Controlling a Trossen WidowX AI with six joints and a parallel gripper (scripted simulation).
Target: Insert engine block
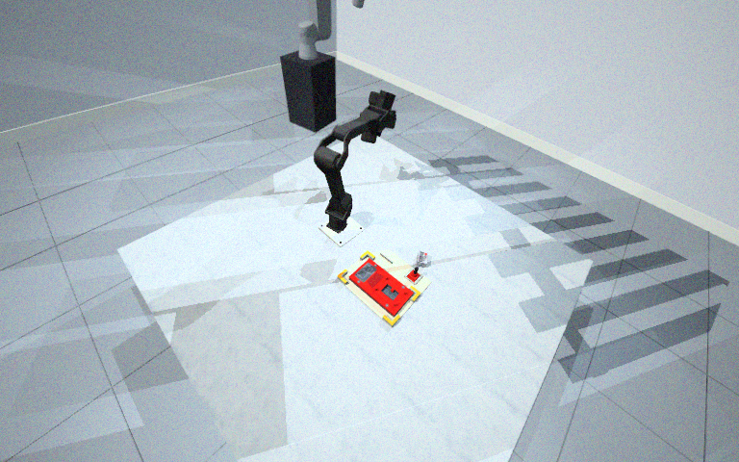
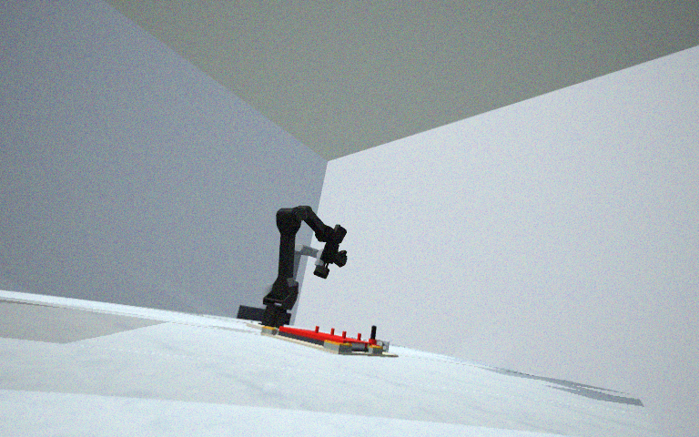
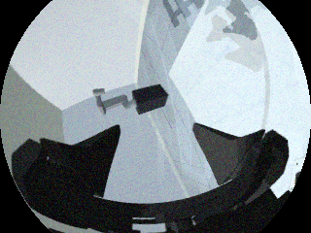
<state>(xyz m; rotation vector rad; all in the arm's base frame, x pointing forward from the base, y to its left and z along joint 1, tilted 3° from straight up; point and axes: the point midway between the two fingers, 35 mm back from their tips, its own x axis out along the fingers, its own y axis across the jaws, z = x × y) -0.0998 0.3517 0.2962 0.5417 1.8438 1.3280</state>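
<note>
Right now my gripper tip is 470 mm short of the grey engine block, 340 mm to the left of it and 270 mm above it.
</note>
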